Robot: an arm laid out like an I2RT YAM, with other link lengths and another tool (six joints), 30 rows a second.
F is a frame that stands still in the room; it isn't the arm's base.
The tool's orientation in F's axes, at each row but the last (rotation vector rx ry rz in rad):
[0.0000 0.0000 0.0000]
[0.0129 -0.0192 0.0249]
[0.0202 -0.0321 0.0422]
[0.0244 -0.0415 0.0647]
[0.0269 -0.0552 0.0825]
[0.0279 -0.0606 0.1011]
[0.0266 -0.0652 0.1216]
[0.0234 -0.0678 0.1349]
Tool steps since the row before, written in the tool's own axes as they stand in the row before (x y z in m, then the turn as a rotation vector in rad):
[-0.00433 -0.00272 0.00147 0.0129 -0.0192 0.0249]
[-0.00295 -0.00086 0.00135 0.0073 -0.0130 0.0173]
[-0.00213 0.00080 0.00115 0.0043 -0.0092 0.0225]
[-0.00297 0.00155 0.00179 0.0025 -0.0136 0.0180]
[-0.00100 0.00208 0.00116 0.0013 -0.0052 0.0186]
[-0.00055 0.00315 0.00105 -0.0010 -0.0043 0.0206]
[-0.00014 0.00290 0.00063 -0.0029 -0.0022 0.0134]
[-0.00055 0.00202 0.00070 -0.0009 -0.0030 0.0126]
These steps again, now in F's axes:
[-0.00433 -0.00272 0.00147 0.0129 -0.0192 0.0249]
[-0.00295 -0.00095 0.00128 0.0073 -0.0130 0.0173]
[-0.00220 0.00069 0.00110 0.0040 -0.0095 0.0224]
[-0.00313 0.00131 0.00170 0.0026 -0.0139 0.0178]
[-0.00123 0.00196 0.00115 0.0007 -0.0056 0.0185]
[-0.00093 0.00305 0.00109 -0.0018 -0.0050 0.0204]
[-0.00053 0.00284 0.00068 -0.0035 -0.0029 0.0131]
[-0.00086 0.00191 0.00070 -0.0013 -0.0034 0.0124]

